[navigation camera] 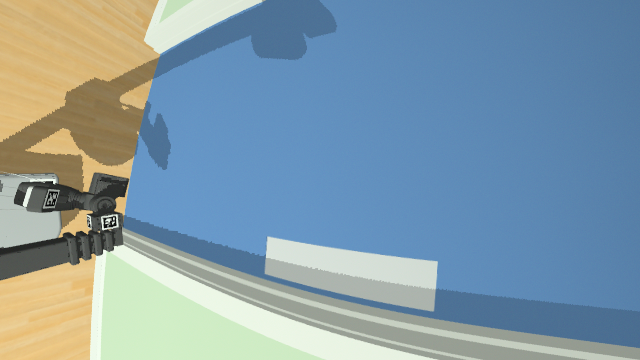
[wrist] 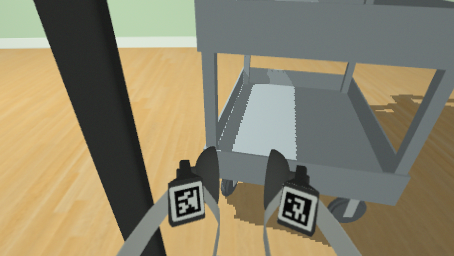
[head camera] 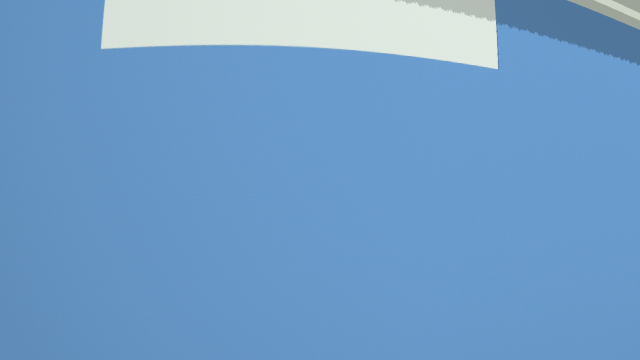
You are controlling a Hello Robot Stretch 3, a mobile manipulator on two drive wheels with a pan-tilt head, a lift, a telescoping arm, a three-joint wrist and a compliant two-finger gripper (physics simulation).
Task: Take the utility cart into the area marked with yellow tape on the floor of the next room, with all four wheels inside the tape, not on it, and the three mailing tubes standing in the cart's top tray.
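Places are measured from the robot's base along level axes (x ahead, y left, z up), in centimetres.
Where they show: gripper, fingertip midpoint: [wrist: 241,167].
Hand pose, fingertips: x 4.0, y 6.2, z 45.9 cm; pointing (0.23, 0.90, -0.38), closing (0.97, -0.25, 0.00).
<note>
After its pixels a point has its place.
The grey utility cart [wrist: 312,185] {x 28.0, y 29.5, z 15.5 cm} stands upright on the wood floor in the wrist view. Its lower tray, corner posts, two wheels and the near side of its top tray show. The inside of the top tray is almost wholly cut off by the view's upper edge. My gripper [wrist: 241,167] {x 4.0, y 6.2, z 45.9 cm} is open and empty, its fingertips in front of the cart's near lower edge, toward the left corner. Contact with the cart cannot be told. The mailing tubes and the yellow tape do not show in these views.
A blue floor area [head camera: 320,200] {x 1.5, y -44.9, z 114.8 cm} [navigation camera: 400,150] {x 10.9, y -46.5, z 126.3 cm} meets the wood floor [navigation camera: 40,55] {x 51.9, y -13.2, z 0.1 cm} [wrist: 160,100] {x -12.6, y 113.7, z 0.1 cm}. A pale rectangle [head camera: 250,25] {x -13.4, y -42.1, z 121.4 cm} [navigation camera: 350,265] {x -15.0, y -41.9, z 116.6 cm} lies on the blue, beside a green wall [navigation camera: 160,305] {x -37.4, y -29.9, z 59.0 cm} with grey-white edging. My dark arm [navigation camera: 35,257] {x -10.0, y -6.2, z 67.1 cm} shows at left, near the wall's end.
</note>
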